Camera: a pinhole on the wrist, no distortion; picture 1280 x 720 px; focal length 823.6 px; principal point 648.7 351.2 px. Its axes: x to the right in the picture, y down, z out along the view. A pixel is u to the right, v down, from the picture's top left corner.
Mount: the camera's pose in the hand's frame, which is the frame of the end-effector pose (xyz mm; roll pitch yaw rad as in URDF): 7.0 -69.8 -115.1 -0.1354 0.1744 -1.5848
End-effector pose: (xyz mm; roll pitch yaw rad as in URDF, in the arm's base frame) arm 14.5 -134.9 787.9 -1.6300 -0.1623 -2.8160
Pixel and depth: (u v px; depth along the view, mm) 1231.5 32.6 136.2
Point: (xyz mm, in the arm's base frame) 76.1 -134.4 968.9
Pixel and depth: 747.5 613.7 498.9
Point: -58.2 -531.2 1015.9
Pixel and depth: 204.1 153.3 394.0
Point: 131.0 -427.1 694.9
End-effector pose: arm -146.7 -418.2 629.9 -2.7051 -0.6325 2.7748
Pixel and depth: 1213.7 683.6 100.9
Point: -183.7 -539.1 743.0
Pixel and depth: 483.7 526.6 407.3
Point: -449.4 -488.7 529.4
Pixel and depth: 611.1 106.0 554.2
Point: -392.1 -667.2 299.3
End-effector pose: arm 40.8 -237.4 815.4 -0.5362 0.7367 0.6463
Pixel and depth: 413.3 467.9 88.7
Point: 103.1 -271.7 800.5
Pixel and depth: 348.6 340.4 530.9
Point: 128.7 139.4 1034.1
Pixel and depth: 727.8 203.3 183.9
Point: 144.5 -245.8 903.5
